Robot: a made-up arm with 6 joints.
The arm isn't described. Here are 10 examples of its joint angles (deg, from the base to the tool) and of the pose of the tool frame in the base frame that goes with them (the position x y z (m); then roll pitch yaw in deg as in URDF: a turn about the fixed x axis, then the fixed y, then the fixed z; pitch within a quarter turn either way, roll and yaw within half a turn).
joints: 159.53 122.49 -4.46 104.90 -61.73 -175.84
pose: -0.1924 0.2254 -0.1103 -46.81 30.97 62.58
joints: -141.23 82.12 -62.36 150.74 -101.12 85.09
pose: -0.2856 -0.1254 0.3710 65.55 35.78 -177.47
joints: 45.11 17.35 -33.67 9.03 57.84 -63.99
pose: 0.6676 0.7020 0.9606 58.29 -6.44 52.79
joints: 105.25 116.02 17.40 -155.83 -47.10 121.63
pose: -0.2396 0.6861 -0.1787 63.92 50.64 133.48
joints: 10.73 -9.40 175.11 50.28 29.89 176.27
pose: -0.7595 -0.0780 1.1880 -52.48 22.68 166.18
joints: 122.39 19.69 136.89 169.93 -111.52 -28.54
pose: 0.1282 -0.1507 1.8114 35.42 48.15 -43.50
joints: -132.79 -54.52 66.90 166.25 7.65 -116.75
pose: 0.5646 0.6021 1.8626 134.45 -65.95 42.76
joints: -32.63 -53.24 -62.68 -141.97 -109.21 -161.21
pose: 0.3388 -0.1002 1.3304 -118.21 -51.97 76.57
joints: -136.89 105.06 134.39 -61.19 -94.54 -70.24
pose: -0.7914 -0.9430 1.0766 129.46 27.23 -57.67
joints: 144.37 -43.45 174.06 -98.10 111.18 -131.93
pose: 0.6414 -0.2677 0.8308 75.81 -18.92 66.98
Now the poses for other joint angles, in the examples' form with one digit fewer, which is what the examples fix.
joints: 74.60 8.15 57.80 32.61 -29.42 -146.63
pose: 0.232 0.674 2.064 124.3 -23.3 57.8
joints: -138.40 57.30 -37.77 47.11 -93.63 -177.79
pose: -0.477 -0.258 0.511 -6.0 -7.1 89.1
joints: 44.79 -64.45 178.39 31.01 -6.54 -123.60
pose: -0.465 -0.475 0.320 -82.0 57.1 -129.0
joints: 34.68 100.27 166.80 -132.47 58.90 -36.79
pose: 0.854 0.461 1.476 -160.8 -14.1 -6.0
